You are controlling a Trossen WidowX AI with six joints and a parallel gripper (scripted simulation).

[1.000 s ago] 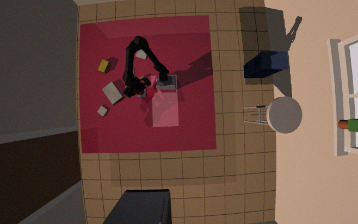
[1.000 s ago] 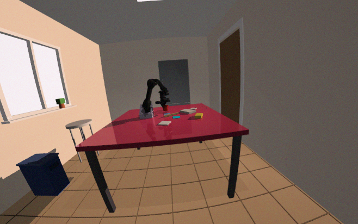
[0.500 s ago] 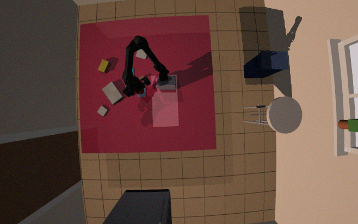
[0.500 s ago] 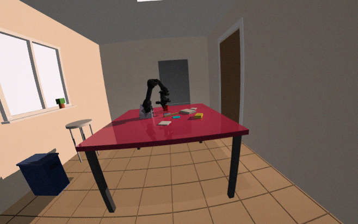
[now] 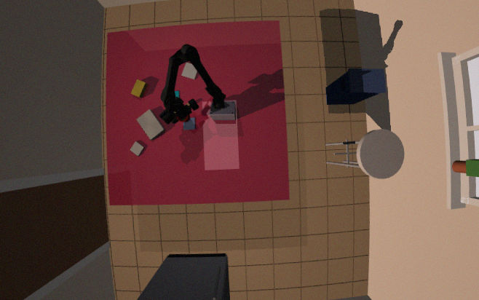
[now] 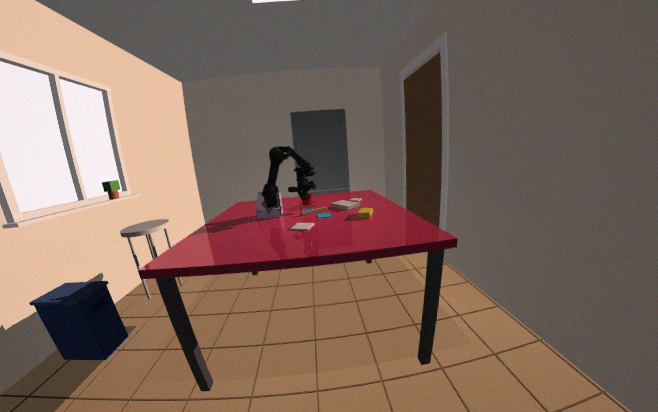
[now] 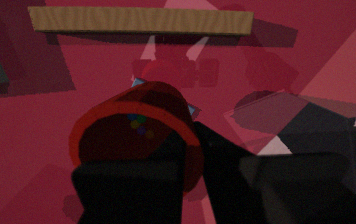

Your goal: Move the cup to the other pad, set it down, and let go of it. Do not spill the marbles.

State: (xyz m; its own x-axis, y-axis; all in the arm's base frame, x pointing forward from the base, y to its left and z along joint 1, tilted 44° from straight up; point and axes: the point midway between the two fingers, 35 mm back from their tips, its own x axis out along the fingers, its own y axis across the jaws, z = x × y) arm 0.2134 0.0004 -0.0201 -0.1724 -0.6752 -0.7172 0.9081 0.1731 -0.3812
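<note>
Now: gripper tip 16 cm to the left of the teal pad, 10 cm short of it and 9 cm above it. From my gripper tip the other things lie so: red cup 3 cm ahead, 1 cm to the left; wooden stick 8 cm below, 6 cm to the right, 6 cm ahead.
</note>
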